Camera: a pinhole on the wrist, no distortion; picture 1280 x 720 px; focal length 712.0 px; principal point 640.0 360.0 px. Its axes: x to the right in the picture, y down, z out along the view. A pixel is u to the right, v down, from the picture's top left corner.
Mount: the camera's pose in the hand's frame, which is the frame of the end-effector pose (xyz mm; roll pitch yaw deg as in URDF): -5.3 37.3 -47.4 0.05 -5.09 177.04
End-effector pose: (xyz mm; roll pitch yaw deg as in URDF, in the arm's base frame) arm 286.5 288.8 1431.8 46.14 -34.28 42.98
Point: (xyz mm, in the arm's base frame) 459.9 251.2 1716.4
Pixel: 103.0 353.3
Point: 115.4 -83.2 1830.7
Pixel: 833.5 32.9
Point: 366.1 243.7 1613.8
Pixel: 269.1 339.9
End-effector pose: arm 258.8 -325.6 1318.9 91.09 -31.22 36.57
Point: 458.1 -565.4 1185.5
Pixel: 786.0 674.1
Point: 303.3 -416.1 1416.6
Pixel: 522.4 73.4
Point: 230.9 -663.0 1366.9
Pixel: 1125.7 68.9
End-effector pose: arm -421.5 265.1 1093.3 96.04 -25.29 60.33
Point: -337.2 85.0 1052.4
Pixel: 1122.9 412.1
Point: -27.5 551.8 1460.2
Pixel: outside the picture
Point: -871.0 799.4 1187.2
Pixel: behind the camera
